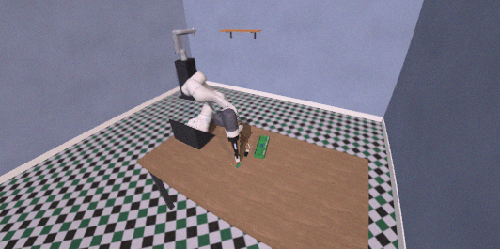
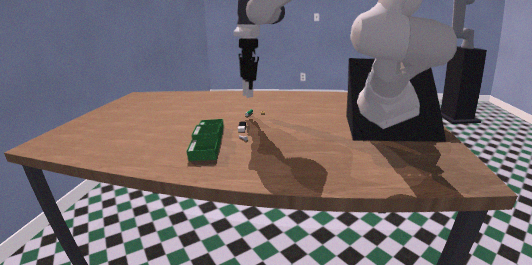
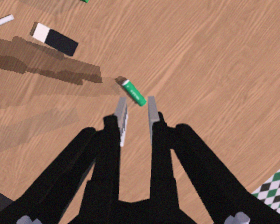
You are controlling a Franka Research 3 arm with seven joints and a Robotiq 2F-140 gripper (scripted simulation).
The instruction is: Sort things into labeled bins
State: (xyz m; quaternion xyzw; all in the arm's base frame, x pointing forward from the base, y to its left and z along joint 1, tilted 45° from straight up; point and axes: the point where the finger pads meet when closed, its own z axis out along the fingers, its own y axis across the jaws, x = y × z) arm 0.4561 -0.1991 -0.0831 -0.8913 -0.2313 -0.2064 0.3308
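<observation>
The green cylinder lies 100 mm below my hand. Also, from my hand: grey piece 250 mm to the left, 100 mm below, 10 mm behind; then yellow thing 100 mm below, 60 mm behind; then black-and-white block 160 mm to the left, 100 mm below, 10 mm ahead.
</observation>
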